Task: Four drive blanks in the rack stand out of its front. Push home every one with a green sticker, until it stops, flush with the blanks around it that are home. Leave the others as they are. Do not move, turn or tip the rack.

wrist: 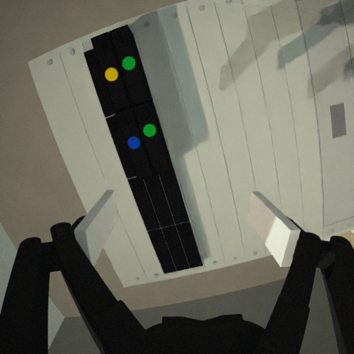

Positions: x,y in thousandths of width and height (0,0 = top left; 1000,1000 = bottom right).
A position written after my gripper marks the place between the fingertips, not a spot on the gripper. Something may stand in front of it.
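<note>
There is my gripper (518,581), and there is a rack (739,261) that I see along with it.
</note>
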